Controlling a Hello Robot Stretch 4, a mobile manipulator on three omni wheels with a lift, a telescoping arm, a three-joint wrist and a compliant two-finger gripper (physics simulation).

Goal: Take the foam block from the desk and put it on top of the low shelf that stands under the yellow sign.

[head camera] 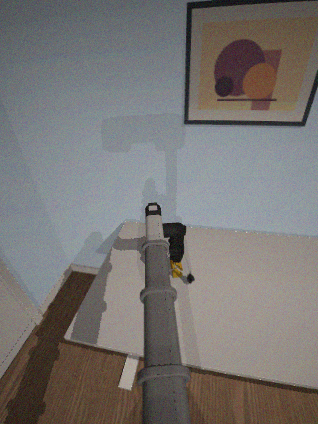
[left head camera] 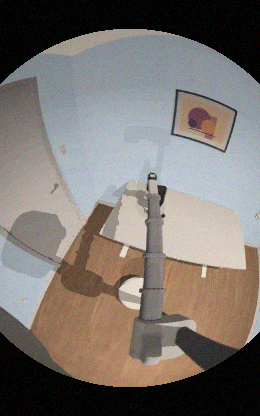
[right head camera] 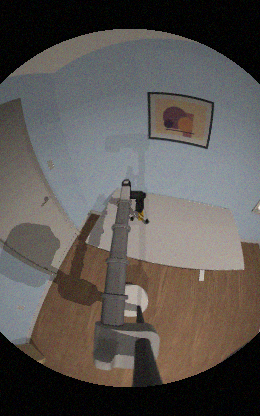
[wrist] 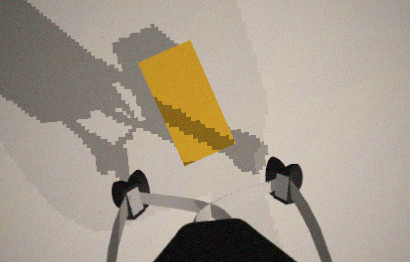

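Observation:
The yellow foam block lies on the pale desk, near its back left part. In the wrist view it is tilted, with its lower end towards the space between the fingers. My gripper is open, with the fingertips wide apart and nothing between them. It hangs over the desk beside the block; its height is hard to tell. In the head view the arm partly hides the gripper. The low shelf and the yellow sign do not show.
A blue wall with a framed picture stands behind the desk. A grey door is at the left. A white round object is low in front of the desk, partly behind the arm.

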